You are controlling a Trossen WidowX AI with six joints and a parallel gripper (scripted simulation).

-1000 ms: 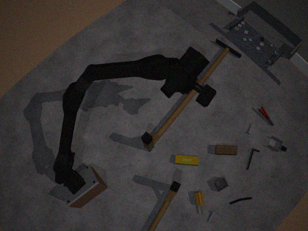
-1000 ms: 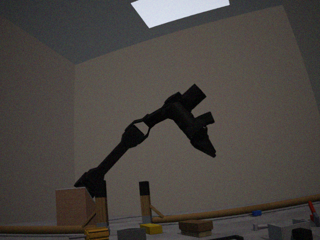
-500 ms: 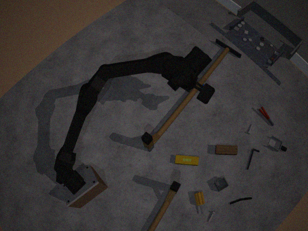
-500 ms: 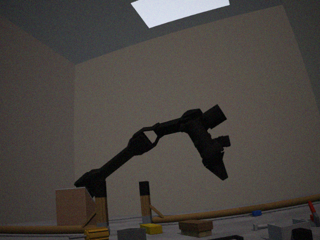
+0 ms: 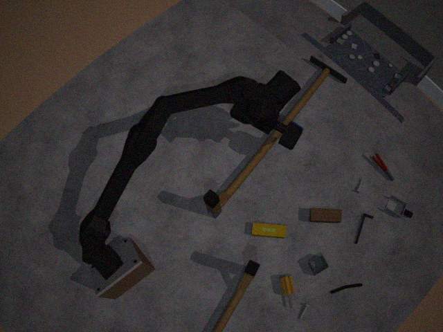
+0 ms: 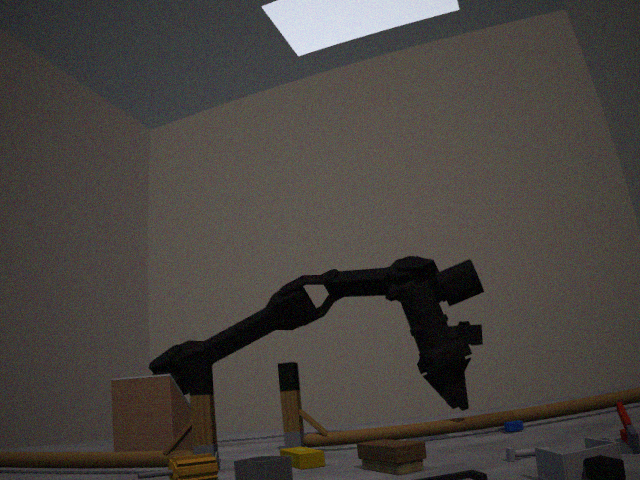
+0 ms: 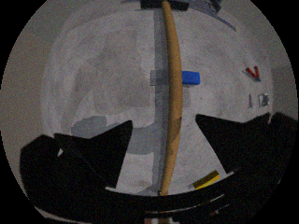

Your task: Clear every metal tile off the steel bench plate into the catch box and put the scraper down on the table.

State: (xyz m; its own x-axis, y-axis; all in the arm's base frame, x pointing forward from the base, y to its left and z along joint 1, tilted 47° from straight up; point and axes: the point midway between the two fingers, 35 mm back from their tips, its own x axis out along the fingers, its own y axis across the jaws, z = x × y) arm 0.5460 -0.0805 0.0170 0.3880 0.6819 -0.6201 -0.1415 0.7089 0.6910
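My gripper tip is 2 cm to the left of the long scraper, 2 cm below it and 2 cm short of it. The rest, counted from my gripper tip: grey box: 34 cm to the right, 20 cm behind, 3 cm below; yellow block: 22 cm behind, 18 cm to the right, 3 cm below; hex key: 38 cm to the right, 4 cm below, 2 cm behind.
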